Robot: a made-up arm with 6 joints.
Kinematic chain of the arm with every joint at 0, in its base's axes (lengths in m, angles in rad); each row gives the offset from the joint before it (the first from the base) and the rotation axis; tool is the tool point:
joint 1: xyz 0 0 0.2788 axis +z
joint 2: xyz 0 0 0 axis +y
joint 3: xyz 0 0 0.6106 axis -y
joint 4: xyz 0 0 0 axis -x
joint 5: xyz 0.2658 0 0 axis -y
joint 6: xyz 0 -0.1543 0 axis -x
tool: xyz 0 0 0
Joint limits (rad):
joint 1: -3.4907..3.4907
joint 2: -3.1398..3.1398
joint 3: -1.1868..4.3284
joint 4: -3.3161..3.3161
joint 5: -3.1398..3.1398
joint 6: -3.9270..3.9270
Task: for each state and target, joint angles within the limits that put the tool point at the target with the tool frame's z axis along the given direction. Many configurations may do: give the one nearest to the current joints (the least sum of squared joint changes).
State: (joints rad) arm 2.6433 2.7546 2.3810 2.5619 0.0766 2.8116
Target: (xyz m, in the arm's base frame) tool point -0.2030 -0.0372 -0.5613 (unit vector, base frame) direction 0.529 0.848 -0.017
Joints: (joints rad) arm 2.7149 3.1377 1.8375 2.4403 -0.0343 2.1416
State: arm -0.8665 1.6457 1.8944 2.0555 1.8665 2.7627
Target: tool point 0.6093 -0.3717 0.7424 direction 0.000 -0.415 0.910
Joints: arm -0.7325 1.2045 1.9855 2.5860 0.9933 3.1173
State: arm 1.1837 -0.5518 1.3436 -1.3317 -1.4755 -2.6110
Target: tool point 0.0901 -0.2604 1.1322 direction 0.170 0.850 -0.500
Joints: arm 1.6329 -0.4290 1.6518 -1.0724 -1.5265 -2.5786
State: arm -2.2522 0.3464 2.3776 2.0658 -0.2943 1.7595
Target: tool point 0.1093 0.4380 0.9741 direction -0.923 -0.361 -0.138
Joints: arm -1.5967 -0.2830 2.0534 2.2581 -0.5550 2.3384
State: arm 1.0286 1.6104 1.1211 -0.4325 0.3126 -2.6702
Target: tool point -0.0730 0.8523 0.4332 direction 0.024 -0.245 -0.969
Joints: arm 1.8286 1.2359 1.2416 -0.3150 -0.2606 -2.8759
